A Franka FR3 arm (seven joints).
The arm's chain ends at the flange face. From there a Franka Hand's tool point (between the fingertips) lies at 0.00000 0.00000 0.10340 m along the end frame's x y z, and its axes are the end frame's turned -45 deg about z.
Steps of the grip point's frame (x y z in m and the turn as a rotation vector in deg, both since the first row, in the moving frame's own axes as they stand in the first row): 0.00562 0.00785 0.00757 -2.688 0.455 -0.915; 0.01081 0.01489 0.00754 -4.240 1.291 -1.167; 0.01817 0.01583 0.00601 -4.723 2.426 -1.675; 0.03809 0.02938 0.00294 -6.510 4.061 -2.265
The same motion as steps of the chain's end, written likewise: 0.00549 -0.00124 0.00769 -1.579 2.222 -0.915; 0.01108 -0.00080 0.00785 -2.085 3.911 -1.167; 0.01489 -0.00445 0.00645 -1.624 5.055 -1.675; 0.03420 -0.00901 0.00387 -1.732 7.475 -2.265
